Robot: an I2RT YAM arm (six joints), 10 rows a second.
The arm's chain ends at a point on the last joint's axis. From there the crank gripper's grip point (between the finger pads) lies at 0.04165 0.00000 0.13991 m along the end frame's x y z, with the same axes.
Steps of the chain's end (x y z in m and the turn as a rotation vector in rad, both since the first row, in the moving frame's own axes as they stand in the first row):
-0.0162, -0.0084, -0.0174, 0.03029, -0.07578, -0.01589
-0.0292, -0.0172, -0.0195, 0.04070, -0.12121, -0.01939
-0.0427, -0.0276, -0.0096, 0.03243, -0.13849, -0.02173
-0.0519, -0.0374, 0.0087, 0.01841, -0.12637, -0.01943
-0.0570, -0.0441, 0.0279, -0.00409, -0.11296, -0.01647
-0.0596, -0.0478, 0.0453, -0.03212, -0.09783, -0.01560
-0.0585, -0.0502, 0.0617, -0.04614, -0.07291, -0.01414
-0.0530, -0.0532, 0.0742, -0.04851, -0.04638, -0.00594
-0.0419, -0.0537, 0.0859, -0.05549, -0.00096, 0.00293
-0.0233, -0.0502, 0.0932, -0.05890, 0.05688, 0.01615
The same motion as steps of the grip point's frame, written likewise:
-0.0269, -0.0133, -0.0147, 0.03029, -0.07578, -0.01589
-0.0465, -0.0236, -0.0156, 0.04070, -0.12121, -0.01939
-0.0625, -0.0329, -0.0053, 0.03243, -0.13849, -0.02173
-0.0699, -0.0407, 0.0128, 0.01841, -0.12637, -0.01943
-0.0730, -0.0441, 0.0317, -0.00409, -0.11296, -0.01647
-0.0734, -0.0438, 0.0486, -0.03212, -0.09783, -0.01560
-0.0688, -0.0442, 0.0642, -0.04614, -0.07291, -0.01414
-0.0595, -0.0466, 0.0758, -0.04851, -0.04638, -0.00594
-0.0420, -0.0458, 0.0857, -0.05549, -0.00096, 0.00293
-0.0155, -0.0413, 0.0903, -0.05890, 0.05688, 0.01615

